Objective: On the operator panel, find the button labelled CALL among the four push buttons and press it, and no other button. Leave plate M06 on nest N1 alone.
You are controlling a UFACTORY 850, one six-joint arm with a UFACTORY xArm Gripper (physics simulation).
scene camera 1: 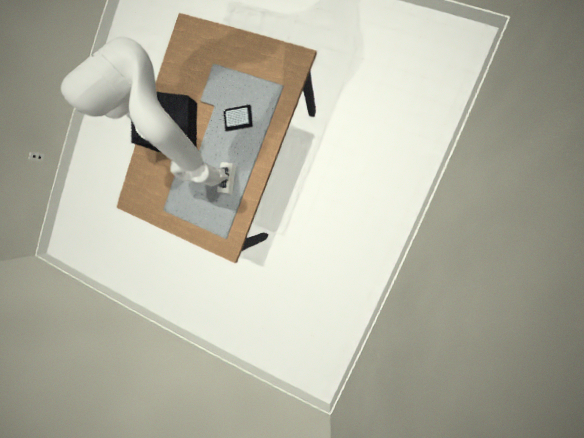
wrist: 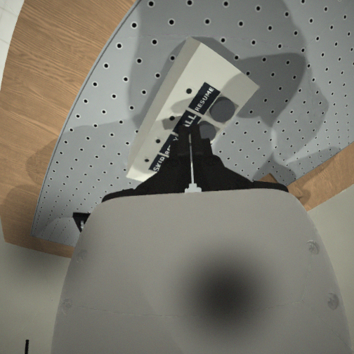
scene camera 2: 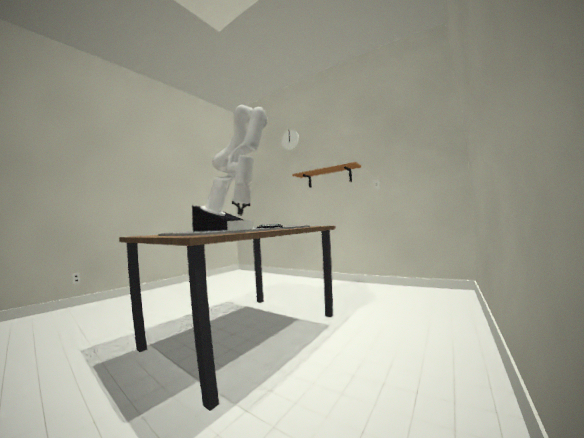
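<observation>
The cream operator panel (scene camera 1: pixel 226 189) (scene camera 2: pixel 239 225) (wrist: pixel 200 65) lies on the grey perforated board. In the wrist view, the RESUME label (wrist: pixel 205 98) and its round grey button (wrist: pixel 222 109) show fully. Beside them, the CALL label (wrist: pixel 189 120) reads "ALL", and its button (wrist: pixel 207 131) is partly hidden by the fingers. The SKIP label (wrist: pixel 159 164) and a partly covered "RE" label show farther along; their buttons are hidden. My gripper (scene camera 2: pixel 241 214) (wrist: pixel 189 139) is shut and empty, a little above the panel, with its tips over the CALL label's edge. A pale plate (scene camera 1: pixel 237 118) sits in a black-framed nest; its marking is unreadable.
The grey board (scene camera 1: pixel 227 85) (wrist: pixel 115 90) lies on the wooden table (scene camera 1: pixel 140 195) (scene camera 2: pixel 165 240) (wrist: pixel 45 65). A black block (scene camera 1: pixel 187 112) (scene camera 2: pixel 202 220) stands at the arm's base. Part of a black object (wrist: pixel 80 219) shows at the left of the wrist view. A wall shelf (scene camera 2: pixel 327 170) is behind.
</observation>
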